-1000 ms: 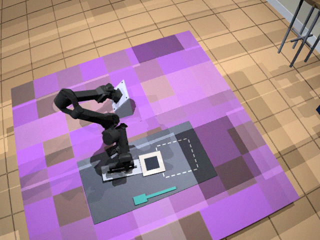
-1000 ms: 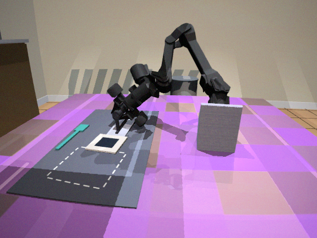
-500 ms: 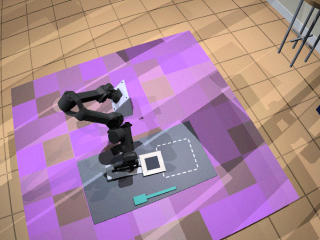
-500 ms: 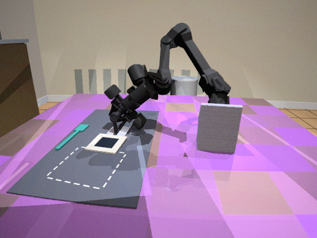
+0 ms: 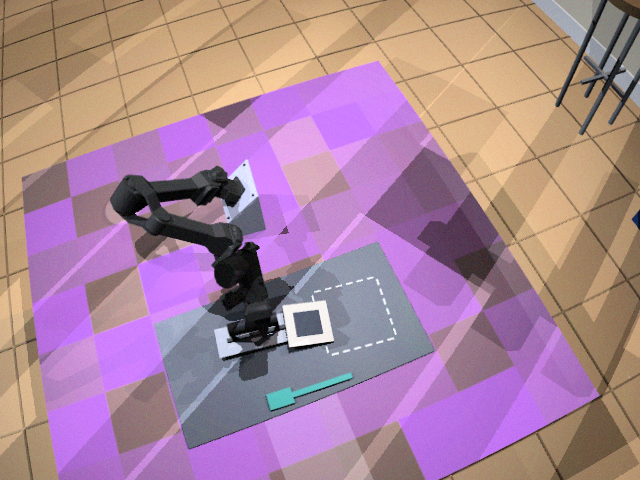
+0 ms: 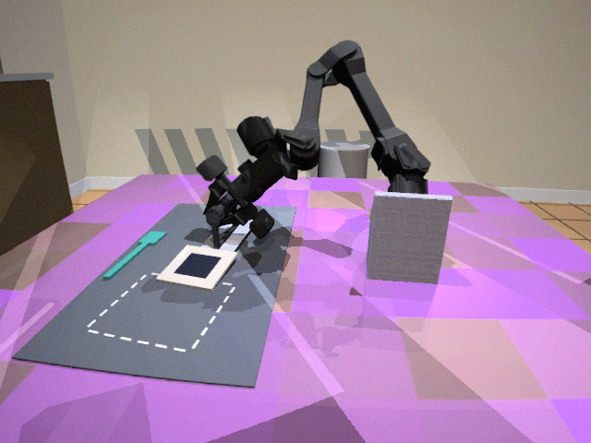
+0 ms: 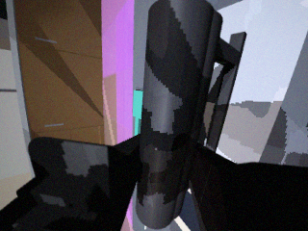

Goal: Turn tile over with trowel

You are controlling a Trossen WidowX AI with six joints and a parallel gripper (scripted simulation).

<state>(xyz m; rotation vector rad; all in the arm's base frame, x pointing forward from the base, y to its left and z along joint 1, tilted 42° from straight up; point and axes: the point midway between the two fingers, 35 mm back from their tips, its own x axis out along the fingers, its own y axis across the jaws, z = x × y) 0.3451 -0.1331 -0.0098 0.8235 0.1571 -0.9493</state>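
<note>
My gripper tip is now 110 mm to the right of the tile, 50 mm above it and 10 mm short of it. The rest, counted from my gripper tip: teal trowel 150 mm ahead, 60 mm below, 20 mm to the left; then grey mat 80 mm below, 60 mm to the left, 20 mm ahead.
</note>
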